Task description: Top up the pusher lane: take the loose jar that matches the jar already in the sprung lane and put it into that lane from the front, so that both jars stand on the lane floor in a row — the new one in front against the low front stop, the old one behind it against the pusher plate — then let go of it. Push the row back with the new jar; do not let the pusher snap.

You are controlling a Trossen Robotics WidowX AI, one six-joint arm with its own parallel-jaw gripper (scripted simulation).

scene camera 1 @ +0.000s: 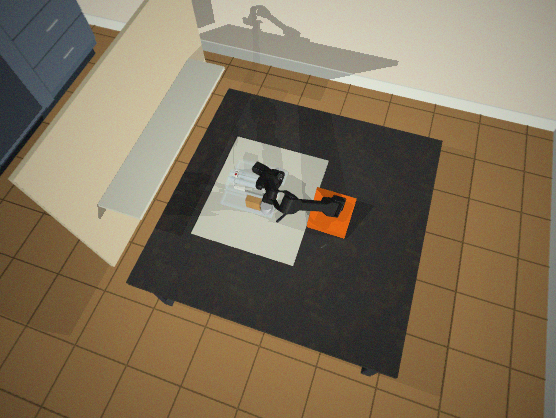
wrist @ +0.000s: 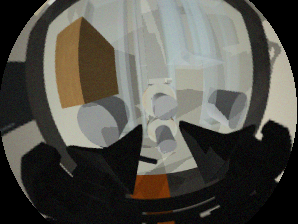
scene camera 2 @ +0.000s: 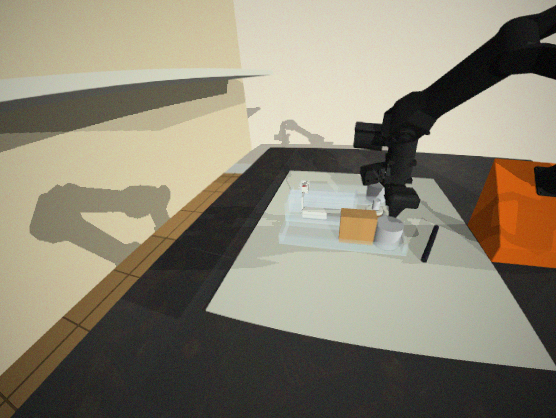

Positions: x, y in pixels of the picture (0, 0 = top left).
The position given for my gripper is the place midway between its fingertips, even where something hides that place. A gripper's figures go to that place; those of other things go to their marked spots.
Scene:
My gripper (wrist: 161, 125) is 0.10 m from the lens. A grey cylinder (wrist: 102, 121) is 0.09 m from the lens. A brown box (wrist: 85, 71): 0.07 m from the lens. A grey cylinder (wrist: 231, 106): 0.13 m from the lens.

